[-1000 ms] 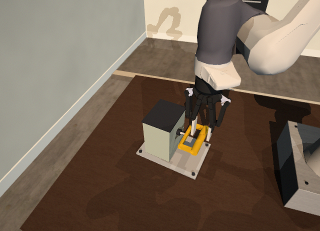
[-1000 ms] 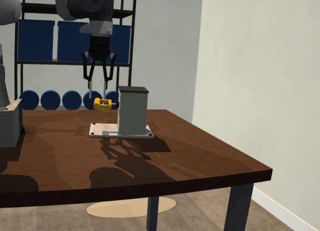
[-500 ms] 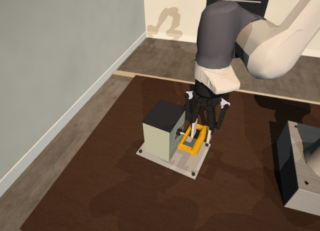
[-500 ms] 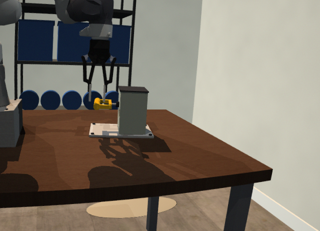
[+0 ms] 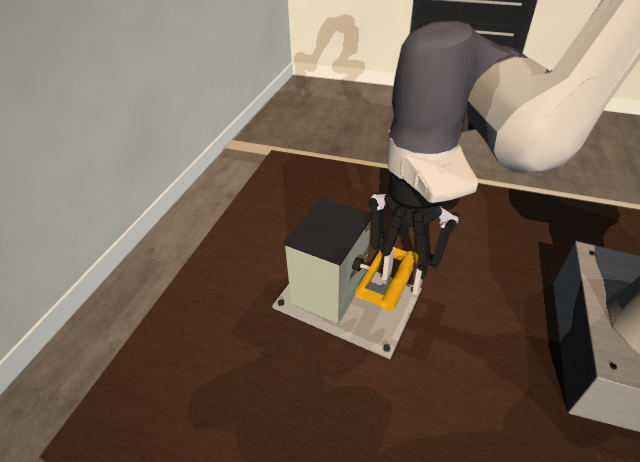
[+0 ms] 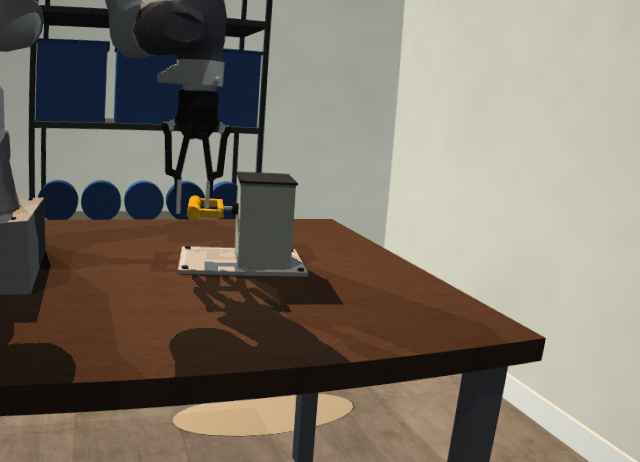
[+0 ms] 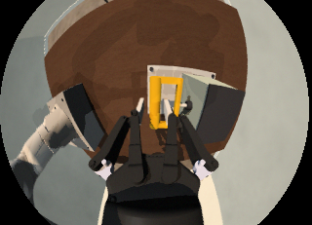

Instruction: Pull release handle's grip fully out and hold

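The baseplate is 12 cm below my hand, 10 cm ahead of it and 2 cm to the right of it.
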